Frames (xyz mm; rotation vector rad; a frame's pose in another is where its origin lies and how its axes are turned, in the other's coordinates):
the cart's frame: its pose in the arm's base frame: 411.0 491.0 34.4 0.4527 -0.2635 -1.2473
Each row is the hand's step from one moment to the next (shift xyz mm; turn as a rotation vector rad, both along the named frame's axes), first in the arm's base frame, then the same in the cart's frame.
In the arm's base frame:
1: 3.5 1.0 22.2 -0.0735 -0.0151 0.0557
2: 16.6 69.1 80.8 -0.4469 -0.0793 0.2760
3: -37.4 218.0 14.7 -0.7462 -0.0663 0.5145
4: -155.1 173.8 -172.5 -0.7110 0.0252 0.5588
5: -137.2 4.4 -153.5 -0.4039 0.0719 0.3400
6: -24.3 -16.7 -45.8 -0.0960 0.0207 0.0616
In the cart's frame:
1: -1.0 13.6 17.9 -0.0109 -0.0401 0.0837
2: -64.9 68.9 51.3 -0.0747 -0.2699 0.4514
3: -219.5 28.7 -11.4 -0.1904 -0.4094 0.7887
4: -203.6 -169.6 -117.6 -0.2690 -0.3363 0.7956
5: -38.0 -187.2 -77.0 -0.2087 -0.1663 0.4612
6: 10.9 -46.2 -26.8 -0.0521 -0.0476 0.0920

